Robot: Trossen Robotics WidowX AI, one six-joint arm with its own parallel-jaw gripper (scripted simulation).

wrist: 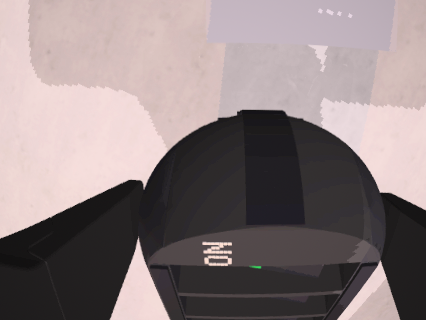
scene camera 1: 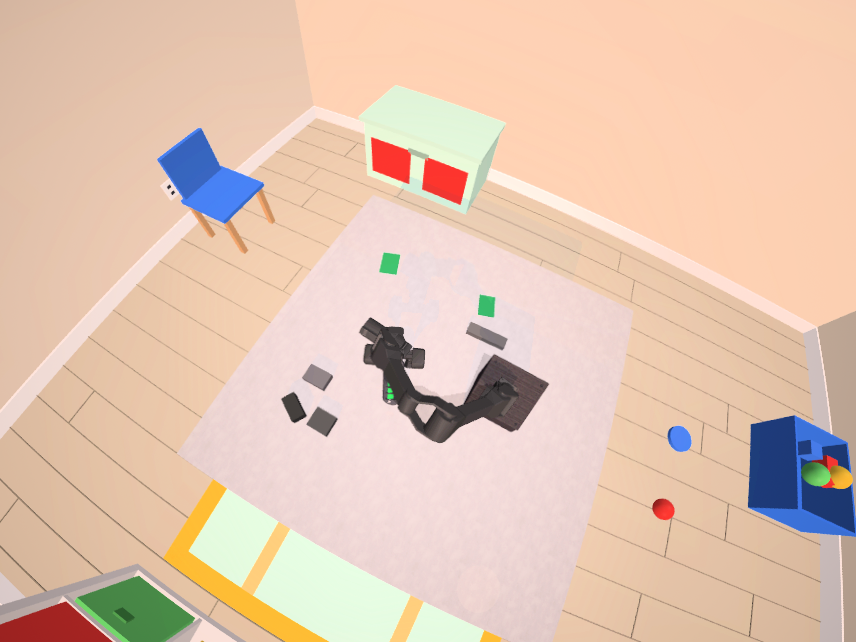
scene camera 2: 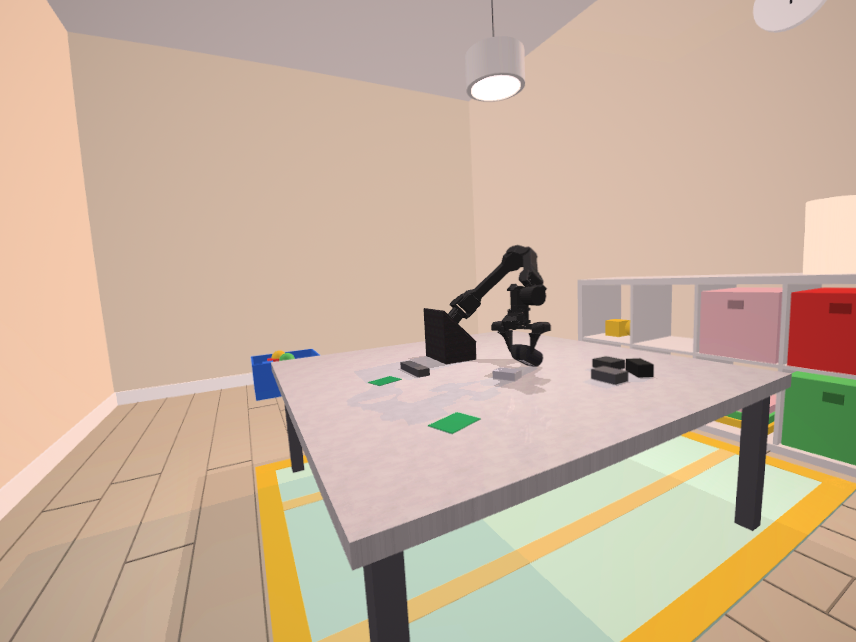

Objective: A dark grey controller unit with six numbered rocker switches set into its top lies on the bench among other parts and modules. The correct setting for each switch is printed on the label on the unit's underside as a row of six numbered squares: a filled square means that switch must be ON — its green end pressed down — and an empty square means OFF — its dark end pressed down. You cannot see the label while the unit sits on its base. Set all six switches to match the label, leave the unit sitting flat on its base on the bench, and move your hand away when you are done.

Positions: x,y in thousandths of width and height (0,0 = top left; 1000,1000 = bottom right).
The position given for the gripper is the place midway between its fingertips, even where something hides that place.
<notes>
In view: the gripper (scene camera 2: 608,549).
The gripper is seen too in the wrist view (wrist: 619,633).
</notes>
